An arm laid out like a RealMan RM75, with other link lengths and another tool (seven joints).
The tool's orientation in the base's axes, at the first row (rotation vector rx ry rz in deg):
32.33, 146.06, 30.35
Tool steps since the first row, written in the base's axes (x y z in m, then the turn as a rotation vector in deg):
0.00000, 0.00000, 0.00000, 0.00, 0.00, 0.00
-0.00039, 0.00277, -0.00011, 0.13, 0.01, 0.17
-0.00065, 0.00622, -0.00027, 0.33, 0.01, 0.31
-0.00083, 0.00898, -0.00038, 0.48, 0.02, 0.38
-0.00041, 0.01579, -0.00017, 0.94, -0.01, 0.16
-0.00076, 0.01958, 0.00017, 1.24, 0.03, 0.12
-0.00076, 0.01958, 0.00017, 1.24, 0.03, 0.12
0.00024, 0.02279, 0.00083, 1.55, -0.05, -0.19
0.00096, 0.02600, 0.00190, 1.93, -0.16, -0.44
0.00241, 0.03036, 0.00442, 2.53, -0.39, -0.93
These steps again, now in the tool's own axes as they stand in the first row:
0.00000, 0.00000, 0.00000, 0.00, 0.00, 0.00
0.00167, 0.00216, 0.00061, -0.16, 0.12, -0.07
0.00357, 0.00492, 0.00151, -0.37, 0.25, -0.08
0.00506, 0.00713, 0.00223, -0.51, 0.33, -0.05
0.00788, 0.01308, 0.00406, -0.82, 0.34, 0.36
0.00983, 0.01632, 0.00460, -1.03, 0.44, 0.55
0.00983, 0.01632, 0.00460, -1.03, 0.44, 0.55
0.01031, 0.01961, 0.00542, -1.20, 0.32, 0.95
0.01087, 0.02300, 0.00576, -1.47, 0.23, 1.32
0.01086, 0.02824, 0.00561, -1.88, -0.02, 1.97

